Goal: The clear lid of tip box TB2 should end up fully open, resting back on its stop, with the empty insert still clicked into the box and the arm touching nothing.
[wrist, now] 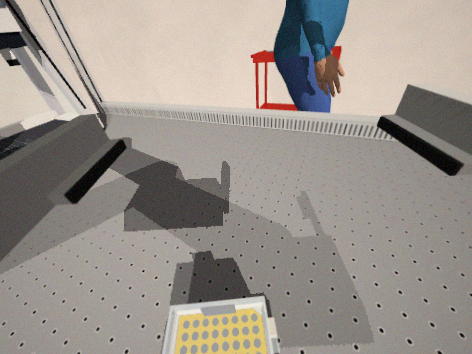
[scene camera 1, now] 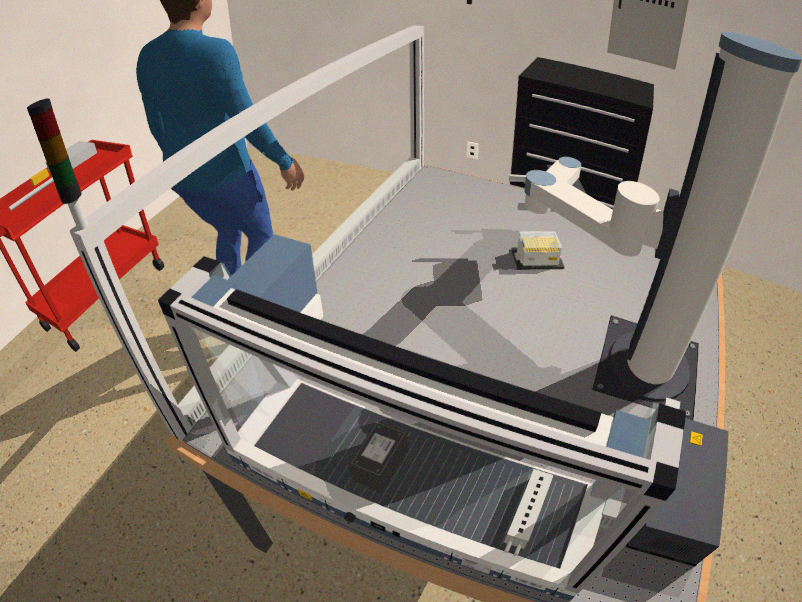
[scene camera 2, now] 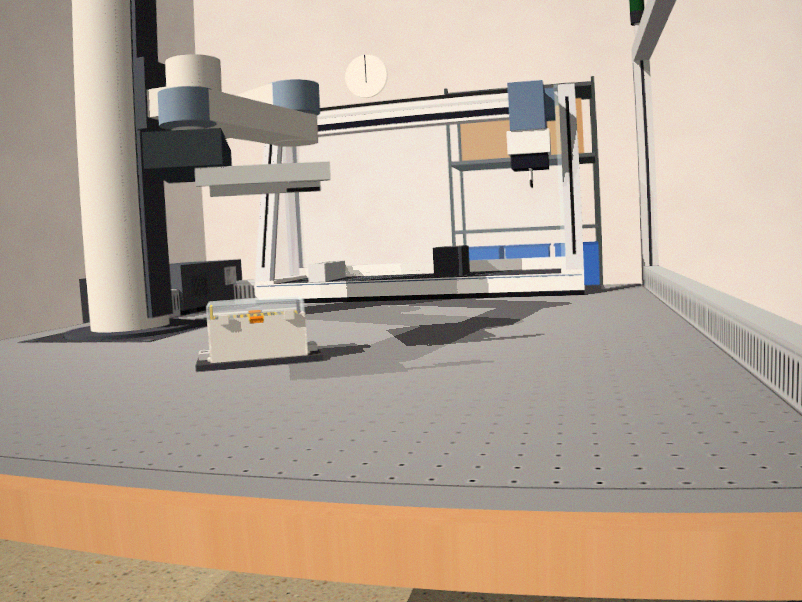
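Note:
Tip box TB2 is a white box on a dark base plate. Its clear lid lies down over the top, with an orange latch on the side facing scene camera 2. The yellow insert, with rows of round holes, sits level in the box; its clips cannot be made out. My gripper is open and empty, well above the box and apart from it. In the wrist view the box is partly cut off at the bottom edge.
The arm column stands near the box. A framed gantry machine stands across the table. A low slotted rail runs along the table edge. A person stands beyond it near a red cart.

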